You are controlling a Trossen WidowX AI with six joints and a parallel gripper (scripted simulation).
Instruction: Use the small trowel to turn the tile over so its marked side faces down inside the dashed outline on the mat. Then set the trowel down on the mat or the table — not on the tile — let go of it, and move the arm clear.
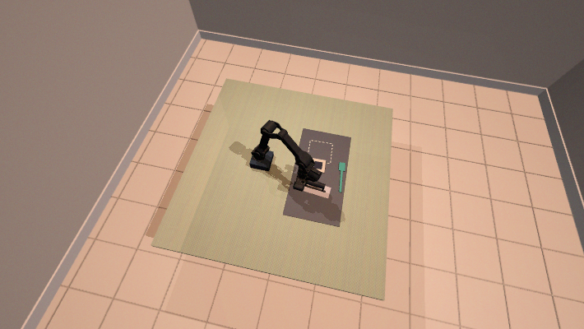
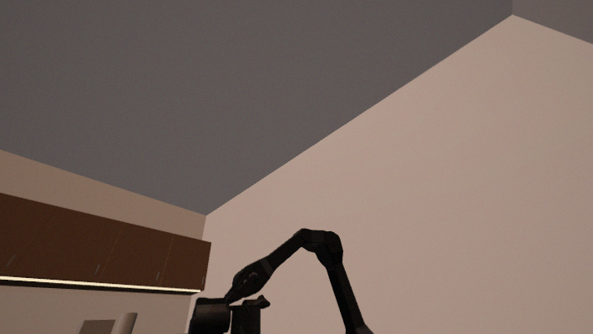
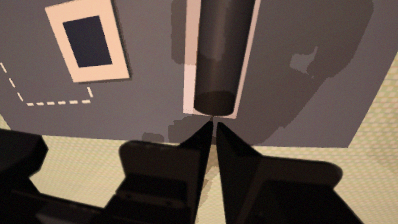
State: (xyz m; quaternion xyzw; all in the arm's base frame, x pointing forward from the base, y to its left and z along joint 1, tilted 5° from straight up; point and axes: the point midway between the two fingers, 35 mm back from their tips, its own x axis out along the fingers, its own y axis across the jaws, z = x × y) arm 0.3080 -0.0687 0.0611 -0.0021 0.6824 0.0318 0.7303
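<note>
Now: gripper tip 12 cm to the right of the dark mat, 8 cm short of it and 8 cm above it. The rest, counted from my gripper tip: tile 17 cm to the left, 6 cm below, 6 cm ahead; teal flat tool 22 cm ahead, 16 cm to the left, 6 cm below.
</note>
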